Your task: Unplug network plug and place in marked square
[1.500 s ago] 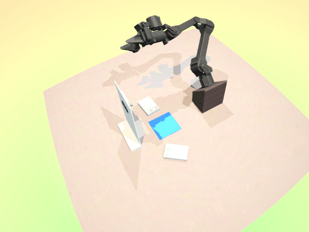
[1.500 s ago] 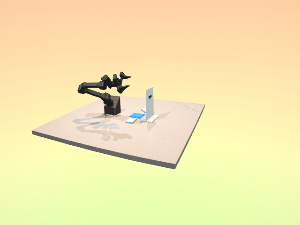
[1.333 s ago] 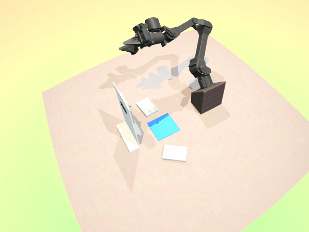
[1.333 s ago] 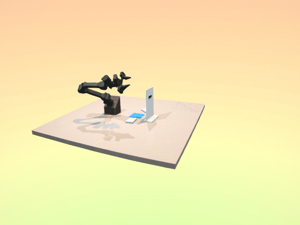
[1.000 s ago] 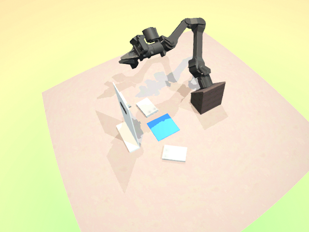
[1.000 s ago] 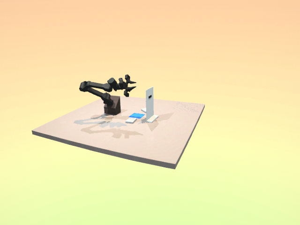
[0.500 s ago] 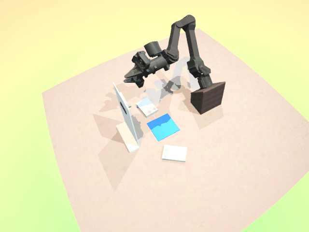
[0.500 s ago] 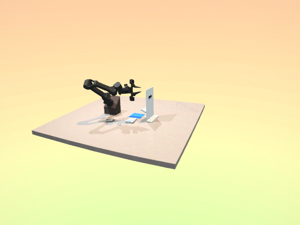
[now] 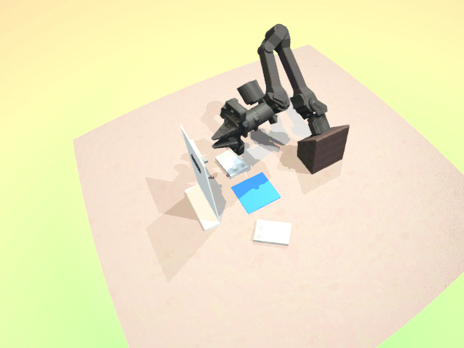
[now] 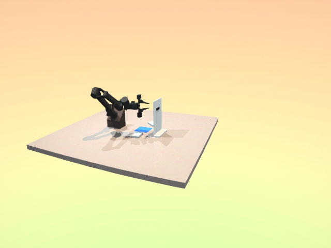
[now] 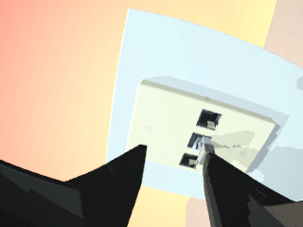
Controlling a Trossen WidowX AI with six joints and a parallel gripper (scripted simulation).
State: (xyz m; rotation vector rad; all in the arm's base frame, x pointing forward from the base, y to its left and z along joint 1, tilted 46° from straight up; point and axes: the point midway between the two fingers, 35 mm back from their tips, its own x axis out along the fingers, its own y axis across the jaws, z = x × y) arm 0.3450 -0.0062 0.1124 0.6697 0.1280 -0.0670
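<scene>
My gripper tip is 50 mm short of the network plug, 10 mm to the right of it and 20 mm above it. Also, from my gripper tip: blue marked square (80 mm behind, 70 mm to the left, 230 mm below); upright panel (70 mm ahead, 10 mm to the left, 100 mm below).
</scene>
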